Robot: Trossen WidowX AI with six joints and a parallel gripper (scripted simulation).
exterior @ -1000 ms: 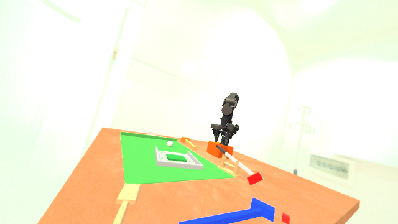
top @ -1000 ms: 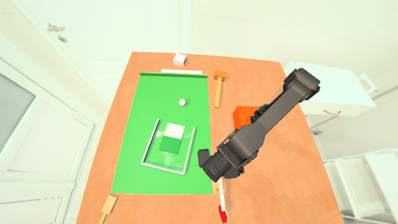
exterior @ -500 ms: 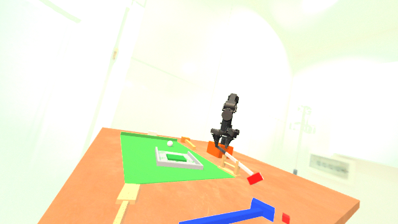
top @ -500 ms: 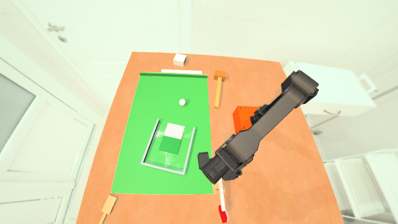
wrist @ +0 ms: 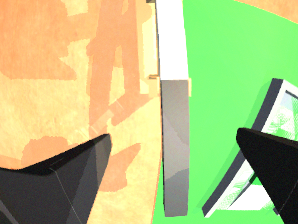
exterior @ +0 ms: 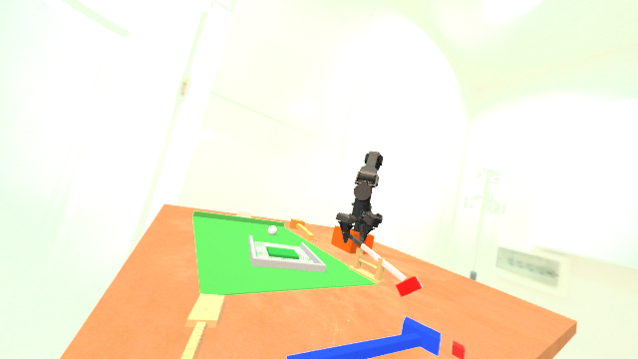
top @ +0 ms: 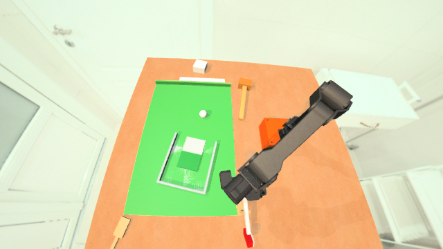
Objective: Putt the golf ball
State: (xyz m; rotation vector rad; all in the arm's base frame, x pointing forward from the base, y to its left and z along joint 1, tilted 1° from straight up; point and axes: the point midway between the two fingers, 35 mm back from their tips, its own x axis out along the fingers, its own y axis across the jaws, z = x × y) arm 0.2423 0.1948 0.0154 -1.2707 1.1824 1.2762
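The wooden rack is 1 cm behind my gripper tip, 8 cm to the left of it and 5 cm below it. Round my gripper tip: red putter 2 cm behind, 11 cm to the left, 2 cm below; then small red block 10 cm ahead, 38 cm to the left, 8 cm below; then white golf ball 16 cm ahead, 36 cm to the right, 6 cm below.
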